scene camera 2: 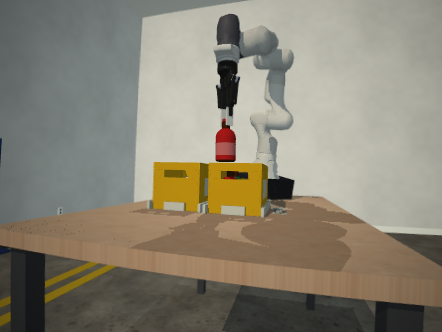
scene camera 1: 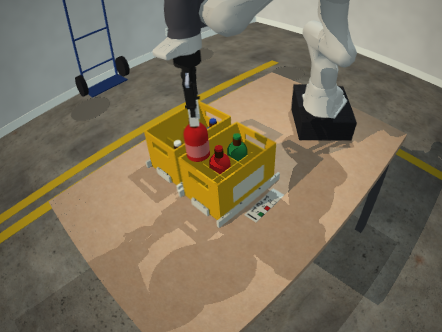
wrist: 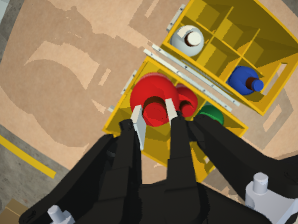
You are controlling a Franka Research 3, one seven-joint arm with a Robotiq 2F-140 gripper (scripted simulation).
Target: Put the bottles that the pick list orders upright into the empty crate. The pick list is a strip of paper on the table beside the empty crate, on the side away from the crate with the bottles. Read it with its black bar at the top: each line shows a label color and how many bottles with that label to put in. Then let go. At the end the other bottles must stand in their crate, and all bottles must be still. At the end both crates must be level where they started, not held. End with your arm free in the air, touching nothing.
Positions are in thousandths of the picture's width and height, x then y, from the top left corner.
gripper: scene camera 2 512,381; scene camera 1 442,369; wrist 522,502
